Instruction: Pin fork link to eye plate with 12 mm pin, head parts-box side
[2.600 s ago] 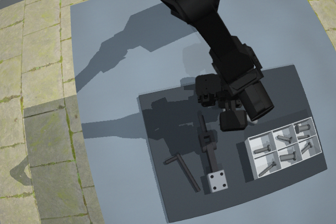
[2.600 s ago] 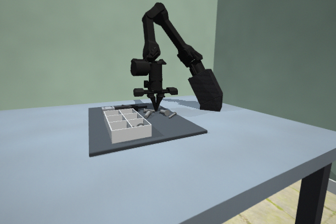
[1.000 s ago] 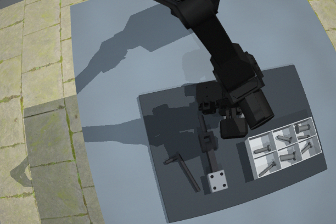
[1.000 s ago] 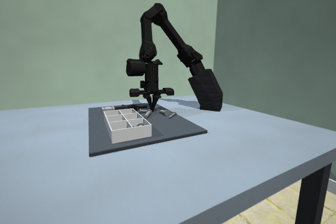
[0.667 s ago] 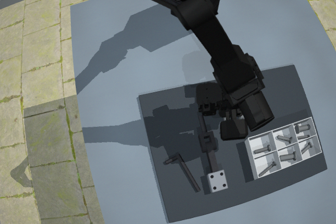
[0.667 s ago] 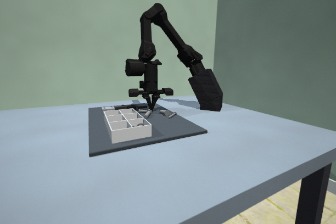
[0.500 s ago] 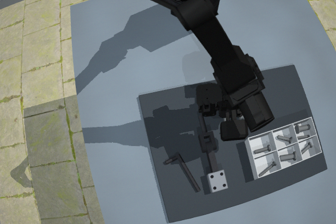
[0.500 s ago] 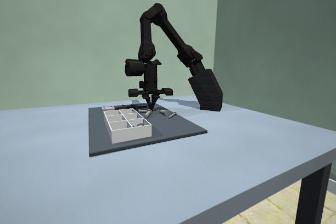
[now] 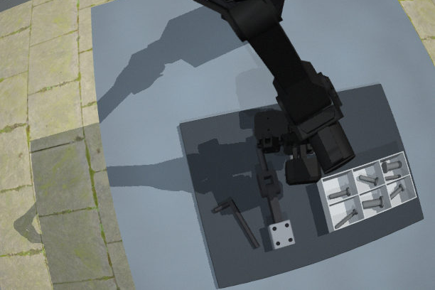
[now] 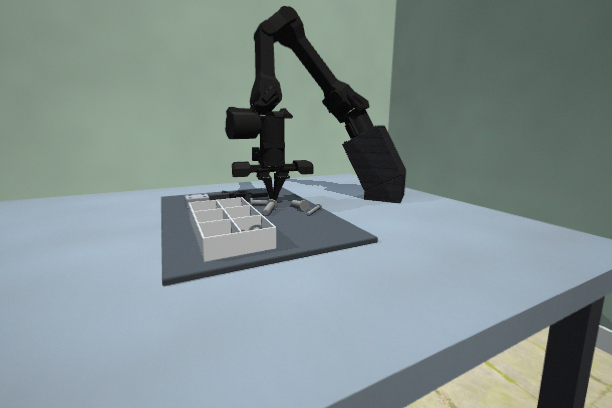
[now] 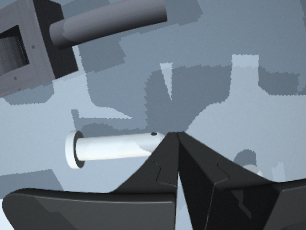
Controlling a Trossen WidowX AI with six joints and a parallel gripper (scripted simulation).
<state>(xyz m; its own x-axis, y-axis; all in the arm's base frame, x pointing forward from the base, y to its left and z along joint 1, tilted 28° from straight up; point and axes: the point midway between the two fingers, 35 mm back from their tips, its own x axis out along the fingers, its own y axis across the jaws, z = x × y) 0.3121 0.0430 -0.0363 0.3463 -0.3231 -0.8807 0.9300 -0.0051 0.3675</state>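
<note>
My gripper is now 30 mm short of the headed pin and 30 mm above it. The rest, counted from my hand: dark L-shaped bar 110 mm ahead, 130 mm to the right, 30 mm below; eye plate bar 90 mm ahead, 60 mm to the right, 30 mm below; base block 170 mm ahead, 50 mm to the right, 20 mm below.
</note>
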